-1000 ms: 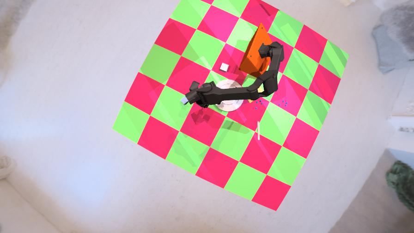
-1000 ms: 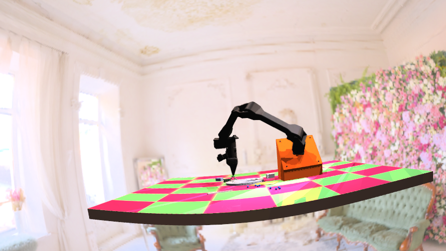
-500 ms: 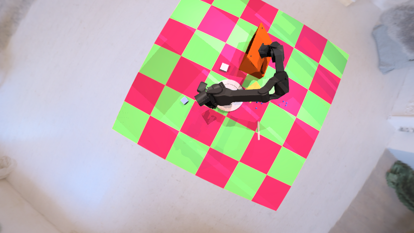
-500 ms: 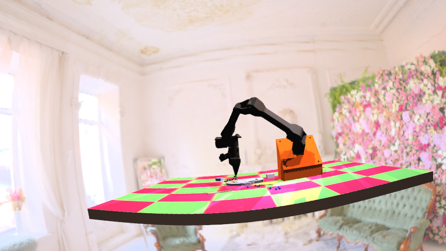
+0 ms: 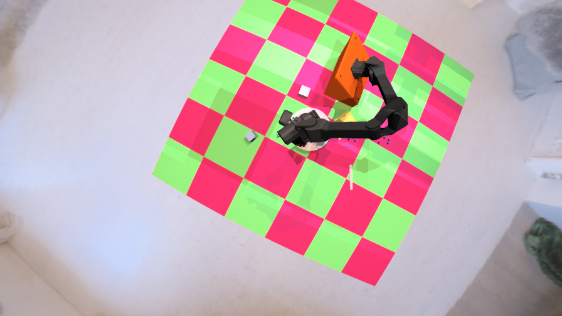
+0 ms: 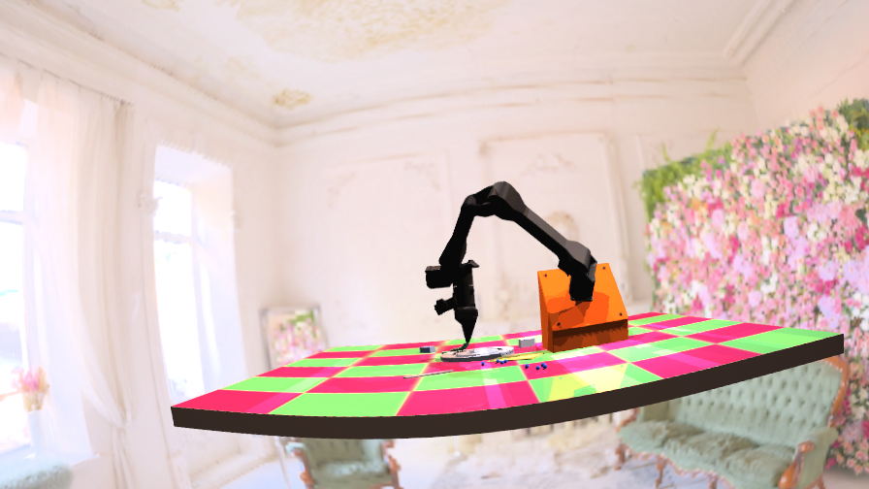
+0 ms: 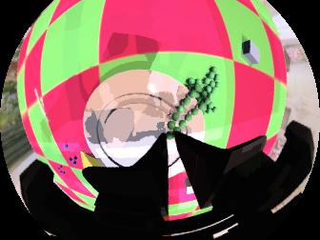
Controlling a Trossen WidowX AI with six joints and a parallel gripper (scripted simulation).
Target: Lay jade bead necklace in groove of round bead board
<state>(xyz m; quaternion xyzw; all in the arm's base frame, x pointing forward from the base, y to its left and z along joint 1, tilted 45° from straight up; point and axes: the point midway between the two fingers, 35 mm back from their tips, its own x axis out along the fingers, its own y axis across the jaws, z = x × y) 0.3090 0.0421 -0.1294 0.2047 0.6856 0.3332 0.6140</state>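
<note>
Now: the round bead board 3 cm behind my gripper tip, 4 cm to the left of it and 3 cm below it. Also, from my gripper tip: pale blue cube (15 cm ahead, 17 cm to the right, 3 cm below); white cube (16 cm behind, 8 cm to the right, 3 cm below); yellow patch (14 cm behind, 16 cm to the left, 4 cm below).
</note>
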